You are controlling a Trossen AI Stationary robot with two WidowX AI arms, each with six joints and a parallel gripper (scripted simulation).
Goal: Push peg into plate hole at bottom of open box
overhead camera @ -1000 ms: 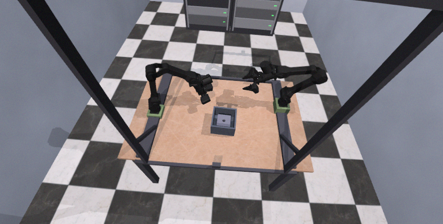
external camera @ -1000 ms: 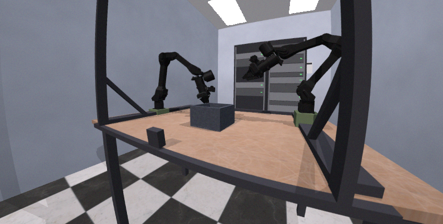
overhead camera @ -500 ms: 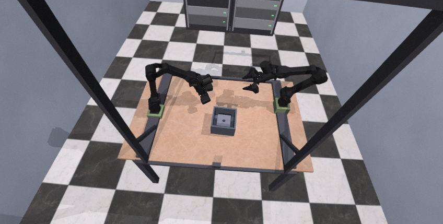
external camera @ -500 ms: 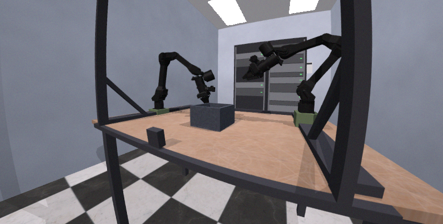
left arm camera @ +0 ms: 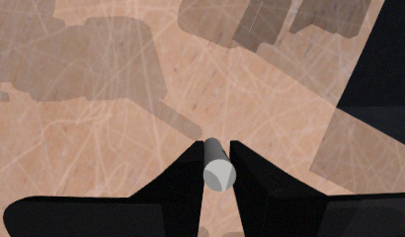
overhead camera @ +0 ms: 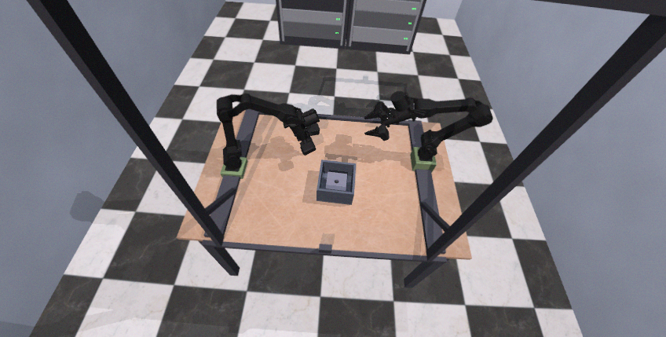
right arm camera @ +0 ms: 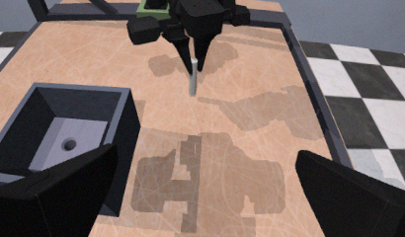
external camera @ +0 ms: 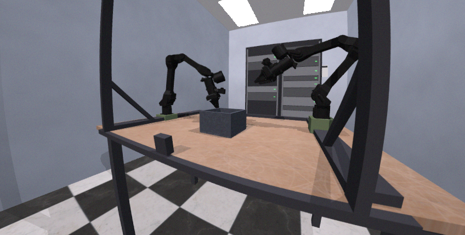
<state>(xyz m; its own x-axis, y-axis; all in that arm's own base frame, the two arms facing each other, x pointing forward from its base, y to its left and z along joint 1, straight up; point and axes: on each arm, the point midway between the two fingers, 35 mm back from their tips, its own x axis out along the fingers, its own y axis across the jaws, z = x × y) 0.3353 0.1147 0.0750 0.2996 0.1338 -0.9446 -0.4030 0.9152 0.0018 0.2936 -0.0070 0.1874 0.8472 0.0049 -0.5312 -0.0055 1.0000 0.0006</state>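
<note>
The white peg is 50 mm below my left hand. Also, from my left hand: box: 190 mm behind, 130 mm to the right, 80 mm below.
</note>
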